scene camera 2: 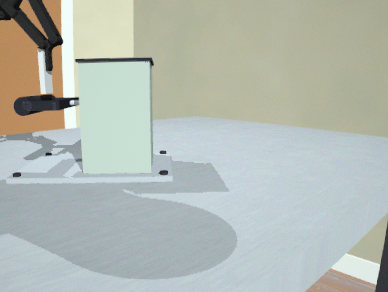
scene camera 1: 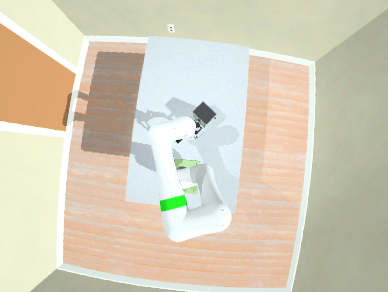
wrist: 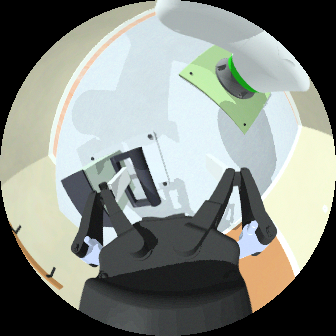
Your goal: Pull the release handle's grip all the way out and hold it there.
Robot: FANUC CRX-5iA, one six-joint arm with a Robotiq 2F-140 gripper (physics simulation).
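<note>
The release handle's dark grip (scene camera 2: 31, 105) (wrist: 146, 176) sticks out from the side of a pale green housing (scene camera 2: 117, 117) with a dark top (scene camera 1: 204, 113) (wrist: 76, 189). A short pale rod (scene camera 2: 74, 102) shows between handle and housing. My gripper (scene camera 1: 189, 133) (wrist: 165, 167) is wide open and empty, with its fingers on either side of the grip bar. In the wrist view the left finger's white pad overlaps the handle's opening, between bar and housing; the right pad is apart, beyond the bar. In scene camera 2 one pad's lower end meets the handle's outline; contact cannot be told.
The housing stands on a light base plate (scene camera 2: 100, 178) with dark bolts, on the pale table (scene camera 1: 195, 60) (scene camera 2: 300, 175). The arm's base is on a green plate (scene camera 1: 187, 163) (wrist: 202, 67). The arm (scene camera 1: 167, 165) spans the table from its base toward the housing.
</note>
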